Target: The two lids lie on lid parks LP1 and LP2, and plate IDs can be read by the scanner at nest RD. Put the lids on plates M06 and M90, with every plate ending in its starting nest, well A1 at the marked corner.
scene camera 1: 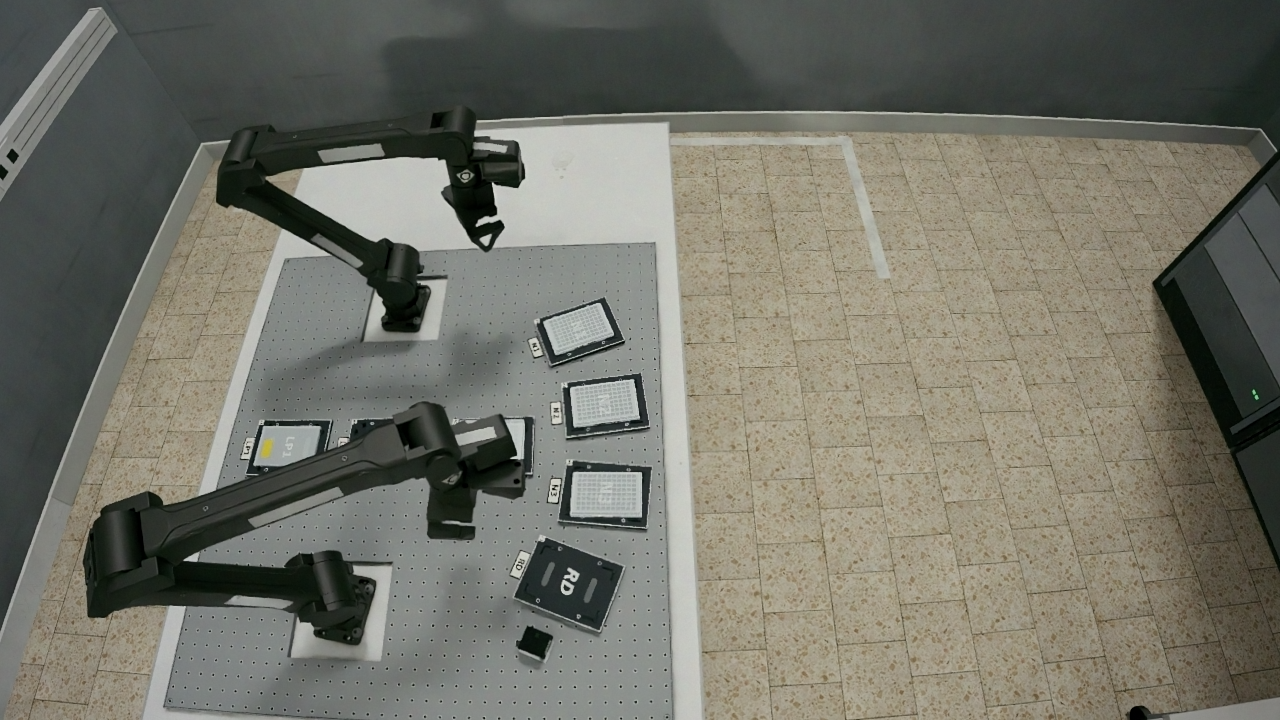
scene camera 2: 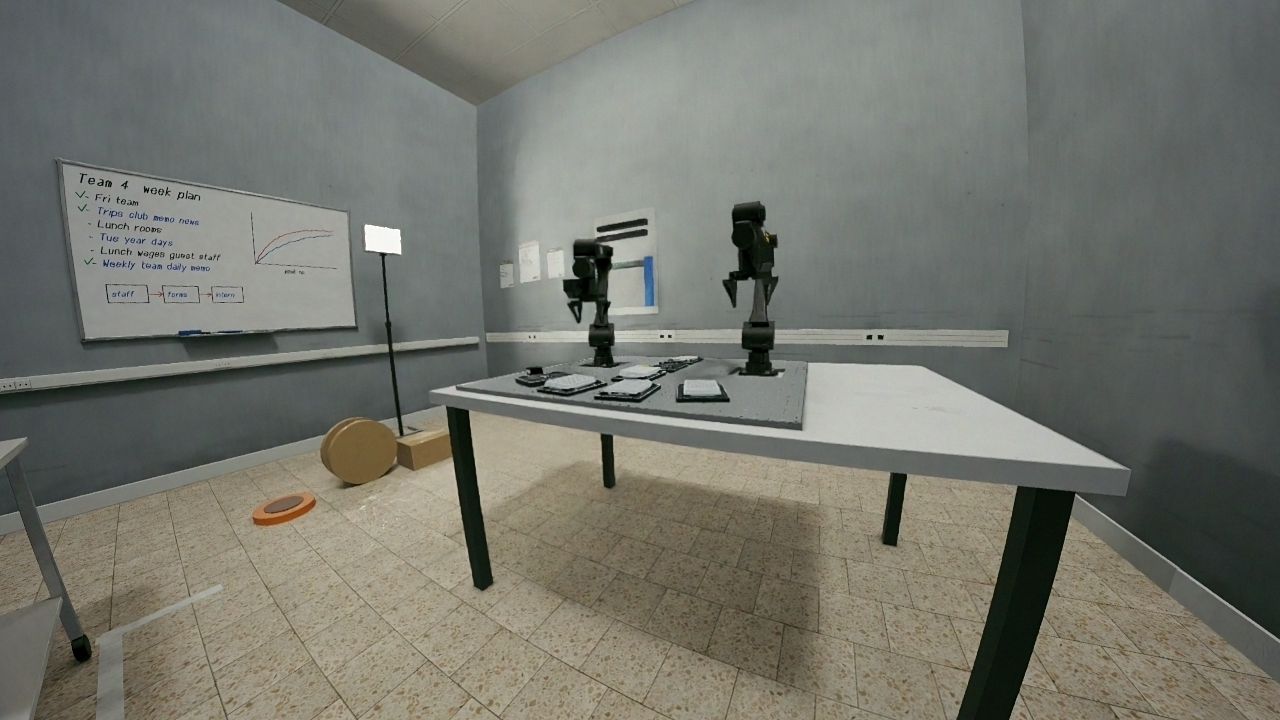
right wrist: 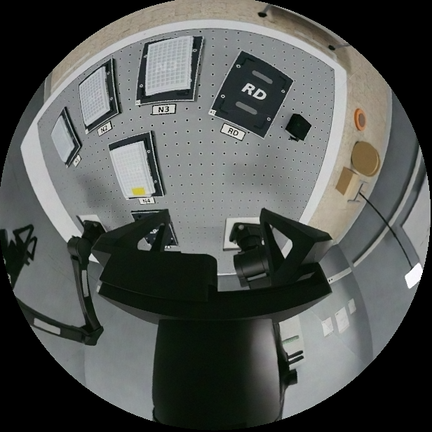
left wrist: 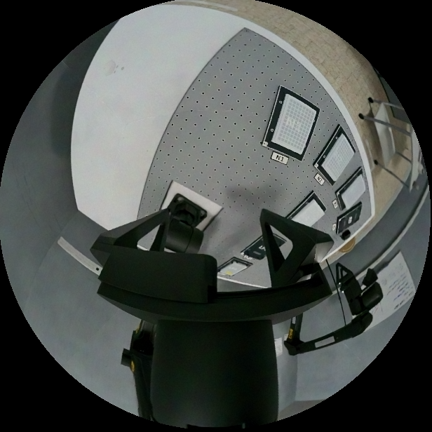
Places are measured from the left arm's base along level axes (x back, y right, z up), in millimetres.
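Pixels of known places: left gripper, between the fingertips: [scene camera 1: 477,234] [scene camera 2: 750,306]; right gripper, between the fingertips: [scene camera 1: 463,509] [scene camera 2: 590,323]; left arm's base, origin of its link: [scene camera 1: 407,309] [scene camera 2: 758,375]; right arm's base, origin of its link: [scene camera 1: 347,608] [scene camera 2: 603,367].
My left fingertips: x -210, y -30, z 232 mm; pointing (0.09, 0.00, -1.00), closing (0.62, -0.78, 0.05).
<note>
Ahead of a thing's pixels: the offset from my left fingertips to its top centre. "spot": to the spot under its first point. Level surfaces: height alone.
Four white plates sit in their nests: at N1 {dx -189, dy +71, dz -193 mm} [scene camera 1: 579,335] [left wrist: 296,125], N2 {dx -264, dy +239, dz -193 mm} [scene camera 1: 605,402] [right wrist: 95,97], N3 {dx -290, dy +424, dz -187 mm} [scene camera 1: 605,494] [right wrist: 168,65] and N4 {dx -56, dy +342, dz -185 mm} [scene camera 1: 518,437] [right wrist: 131,167]. The N4 plate bears a clear lid with a yellow mark at its label end. The other lid {dx +362, dy +391, dz -201 mm} [scene camera 1: 304,443] [left wrist: 235,269] lies on LP1. LP2 [left wrist: 260,249] is bare, partly hidden by the right arm in scene camera 1. Nest RD {dx -240, dy +614, dz -183 mm} [scene camera 1: 568,582] [right wrist: 252,92] is empty. My left gripper [left wrist: 214,213] is open, high over the table's upper part. My right gripper [right wrist: 214,213] is open, high above the board, holding nothing. Plate IDs are not readable.
A small black device {spot: dx -201, dy +698, dz -184 mm} [scene camera 1: 534,642] [right wrist: 298,126] stands beside RD. The grey perforated board {dz -219 mm} [scene camera 1: 465,662] lies on the white table {dz -232 mm} [scene camera 1: 608,197]. The right arm reaches across LP1, LP2 and N4 in scene camera 1.
</note>
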